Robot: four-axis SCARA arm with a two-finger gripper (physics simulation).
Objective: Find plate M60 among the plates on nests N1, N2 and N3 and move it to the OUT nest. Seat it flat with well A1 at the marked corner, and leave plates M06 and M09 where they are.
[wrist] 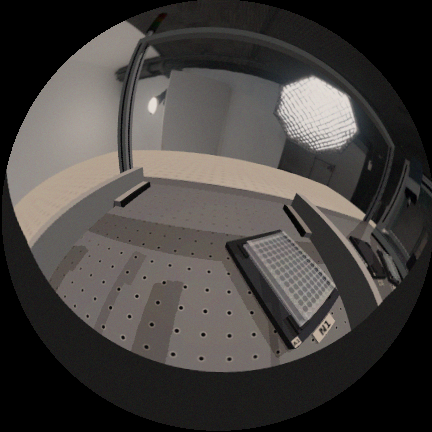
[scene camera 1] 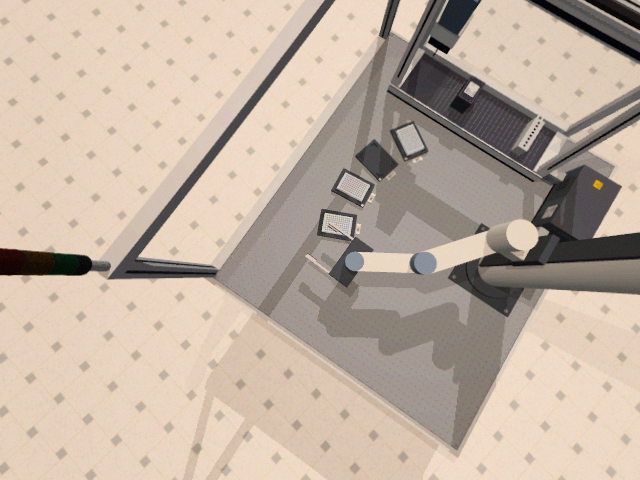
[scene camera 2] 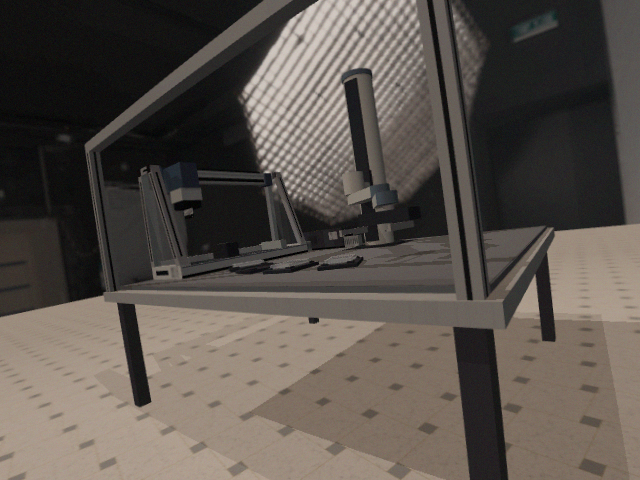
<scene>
The gripper holds nothing. Also in view: a well plate.
</scene>
